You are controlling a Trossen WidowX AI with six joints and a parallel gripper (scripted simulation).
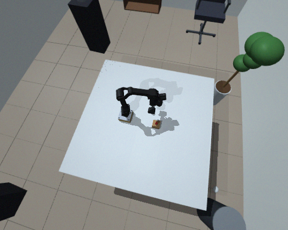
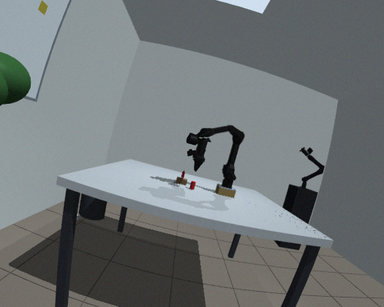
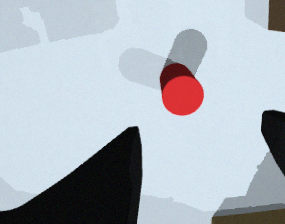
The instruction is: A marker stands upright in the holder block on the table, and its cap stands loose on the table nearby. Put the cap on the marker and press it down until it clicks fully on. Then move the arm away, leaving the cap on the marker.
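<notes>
My gripper tip is now 1 cm past the red cap and 10 cm above it. The rest, counted from my gripper tip: holder block: 7 cm ahead, 12 cm to the right, 10 cm below.
</notes>
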